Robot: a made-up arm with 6 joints. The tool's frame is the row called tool. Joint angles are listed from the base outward. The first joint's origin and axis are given. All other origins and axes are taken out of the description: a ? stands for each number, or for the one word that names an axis. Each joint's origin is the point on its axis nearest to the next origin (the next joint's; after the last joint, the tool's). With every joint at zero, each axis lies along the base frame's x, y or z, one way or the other. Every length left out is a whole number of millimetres.
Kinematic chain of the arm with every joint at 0, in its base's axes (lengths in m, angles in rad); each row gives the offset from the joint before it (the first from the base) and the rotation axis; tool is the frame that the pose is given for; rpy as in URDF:
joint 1: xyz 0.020 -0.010 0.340 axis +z
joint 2: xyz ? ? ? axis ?
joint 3: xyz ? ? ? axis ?
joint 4: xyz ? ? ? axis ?
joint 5: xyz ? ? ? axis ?
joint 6: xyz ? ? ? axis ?
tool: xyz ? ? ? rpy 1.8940 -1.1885 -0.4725
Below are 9 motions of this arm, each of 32 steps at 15 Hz.
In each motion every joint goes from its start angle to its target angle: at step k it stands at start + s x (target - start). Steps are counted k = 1, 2, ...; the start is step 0. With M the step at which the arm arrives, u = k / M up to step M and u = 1 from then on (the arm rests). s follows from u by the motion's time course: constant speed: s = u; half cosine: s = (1 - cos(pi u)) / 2; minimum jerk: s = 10 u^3 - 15 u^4 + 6 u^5.
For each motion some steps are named. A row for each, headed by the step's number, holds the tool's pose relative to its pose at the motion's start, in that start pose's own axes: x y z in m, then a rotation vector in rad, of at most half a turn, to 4 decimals.
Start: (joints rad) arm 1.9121 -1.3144 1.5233 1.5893 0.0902 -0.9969
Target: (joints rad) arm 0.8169 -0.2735 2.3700 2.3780 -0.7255 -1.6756
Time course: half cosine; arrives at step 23
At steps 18, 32:
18: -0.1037 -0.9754 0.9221 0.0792 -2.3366 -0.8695
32: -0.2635 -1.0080 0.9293 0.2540 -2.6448 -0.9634

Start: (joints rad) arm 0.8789 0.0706 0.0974 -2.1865 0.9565 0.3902
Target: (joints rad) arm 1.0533 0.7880 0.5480 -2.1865 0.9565 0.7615
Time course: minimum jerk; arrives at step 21
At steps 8, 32:
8: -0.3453 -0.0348 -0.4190 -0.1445 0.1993 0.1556
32: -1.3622 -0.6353 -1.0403 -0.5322 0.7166 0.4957

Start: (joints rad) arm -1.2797 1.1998 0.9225 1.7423 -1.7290 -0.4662
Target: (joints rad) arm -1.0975 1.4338 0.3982 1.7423 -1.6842 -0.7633
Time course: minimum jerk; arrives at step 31
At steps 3, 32:
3: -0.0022 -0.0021 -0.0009 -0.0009 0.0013 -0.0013
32: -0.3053 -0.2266 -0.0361 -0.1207 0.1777 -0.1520

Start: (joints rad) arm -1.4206 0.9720 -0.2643 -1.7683 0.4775 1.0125
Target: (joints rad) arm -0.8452 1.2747 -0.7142 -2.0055 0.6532 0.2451
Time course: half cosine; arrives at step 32
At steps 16, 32:
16: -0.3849 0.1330 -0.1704 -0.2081 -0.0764 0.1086
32: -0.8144 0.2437 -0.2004 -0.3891 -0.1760 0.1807

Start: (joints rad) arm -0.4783 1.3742 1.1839 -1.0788 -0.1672 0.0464
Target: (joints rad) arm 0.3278 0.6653 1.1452 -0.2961 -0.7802 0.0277
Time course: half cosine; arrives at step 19
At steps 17, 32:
17: -1.6628 0.8748 0.0547 0.4814 -0.0998 1.4708
32: -1.7146 0.8707 0.0481 0.5013 -0.0884 1.5125

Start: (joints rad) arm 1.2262 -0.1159 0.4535 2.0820 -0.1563 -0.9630
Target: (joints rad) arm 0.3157 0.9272 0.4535 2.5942 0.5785 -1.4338
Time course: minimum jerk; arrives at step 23
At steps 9, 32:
9: 0.2292 -0.1225 0.5802 -0.1953 -0.2059 -0.1194
32: -0.3852 0.3239 1.9743 -0.3830 -0.6585 -0.0538

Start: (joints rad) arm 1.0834 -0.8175 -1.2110 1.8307 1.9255 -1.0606
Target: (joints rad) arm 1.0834 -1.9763 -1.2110 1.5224 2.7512 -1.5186
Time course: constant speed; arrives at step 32
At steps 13, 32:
13: -0.2071 0.5974 0.1029 -0.6502 0.1033 -0.3697
32: -0.4023 1.4566 -0.2188 -1.3703 0.2828 -1.0276

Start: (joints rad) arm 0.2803 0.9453 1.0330 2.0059 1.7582 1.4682
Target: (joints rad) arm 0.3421 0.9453 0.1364 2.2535 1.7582 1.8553
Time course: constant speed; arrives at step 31
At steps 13, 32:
13: 0.2518 -0.1836 -0.0434 -0.1001 -0.2387 -0.0518
32: 0.5960 -0.4080 0.1003 -0.1857 -0.6186 -0.0873

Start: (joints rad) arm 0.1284 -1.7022 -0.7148 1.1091 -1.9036 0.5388
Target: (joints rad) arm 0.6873 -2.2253 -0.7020 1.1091 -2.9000 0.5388
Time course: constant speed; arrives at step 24
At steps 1, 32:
1: 0.0454 -0.0066 -0.0151 0.0101 0.0410 0.0534
32: 0.7484 -0.1160 -0.5852 0.5246 0.8466 1.1967

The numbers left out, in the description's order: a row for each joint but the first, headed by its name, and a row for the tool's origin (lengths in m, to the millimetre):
joint 2: xyz 0.000 0.040 0.000, axis +y
joint 3: xyz 0.010 0.000 1.080, axis +y
joint 4: xyz 0.000 0.000 0.830, axis +z
joint 5: xyz -0.020 -0.050 0.000, axis +y
joint 6: xyz 0.000 0.000 0.220, axis +z
tool: xyz -0.010 -0.010 0.000

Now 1 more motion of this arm.
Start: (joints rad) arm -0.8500 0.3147 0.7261 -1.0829 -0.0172 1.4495
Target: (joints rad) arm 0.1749 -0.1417 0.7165 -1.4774 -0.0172 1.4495
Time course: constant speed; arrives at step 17
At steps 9, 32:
9: -0.5229 0.2387 -0.4674 -0.0219 0.4728 0.1854
32: -1.0010 0.4637 -0.4077 0.1024 0.8218 0.3804

